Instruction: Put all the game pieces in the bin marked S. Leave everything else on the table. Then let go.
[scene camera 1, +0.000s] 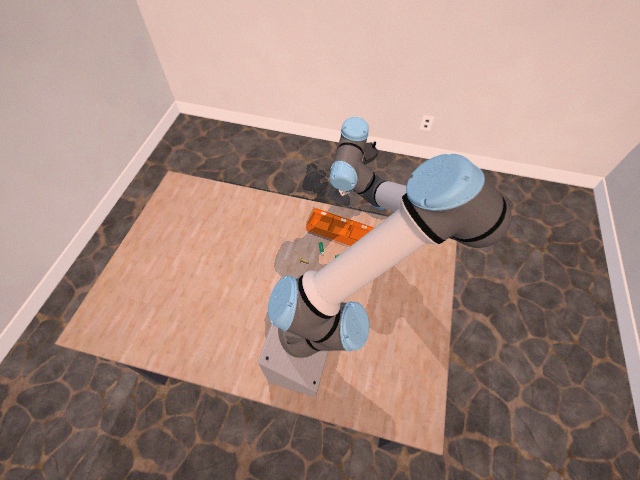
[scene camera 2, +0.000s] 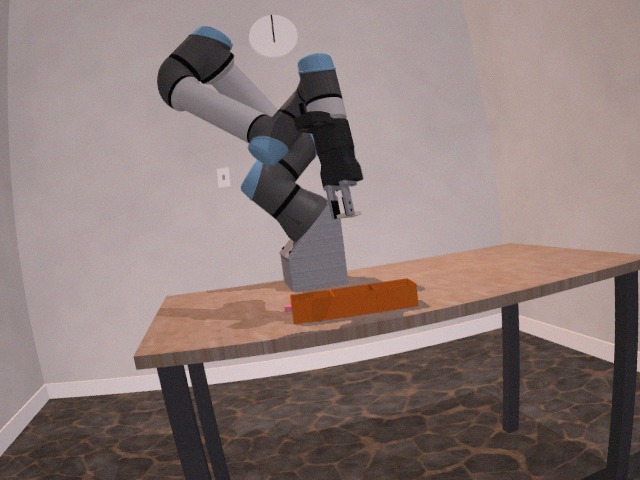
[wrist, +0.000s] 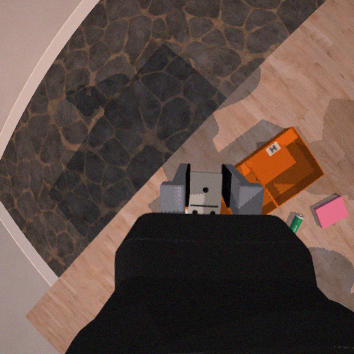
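Labels:
There's an orange divided bin that I can see in scene camera 1, in the wrist view and in scene camera 2 (323, 305). On the orange divided bin, (wrist: 283, 165) and (scene camera 1: 360, 238) are the same spot.

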